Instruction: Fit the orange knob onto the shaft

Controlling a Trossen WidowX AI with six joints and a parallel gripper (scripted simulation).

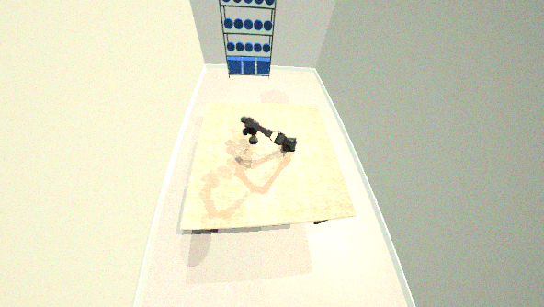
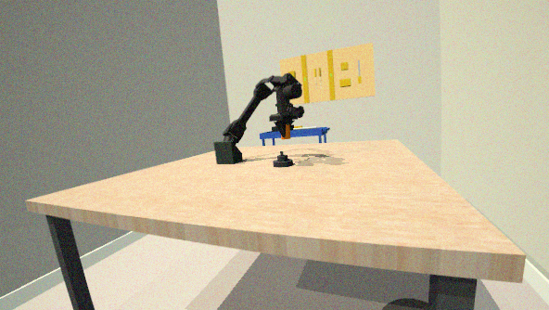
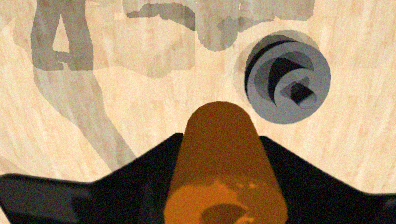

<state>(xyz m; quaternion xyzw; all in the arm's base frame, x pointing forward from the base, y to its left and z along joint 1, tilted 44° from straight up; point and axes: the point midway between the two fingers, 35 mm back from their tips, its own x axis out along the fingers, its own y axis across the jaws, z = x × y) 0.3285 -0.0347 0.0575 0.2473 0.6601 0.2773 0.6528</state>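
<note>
My gripper tip is 80 mm above the pedestal, 70 mm to the left of it and 10 mm short of it. The rest, counted from my gripper tip: orange knob: 20 mm above.
</note>
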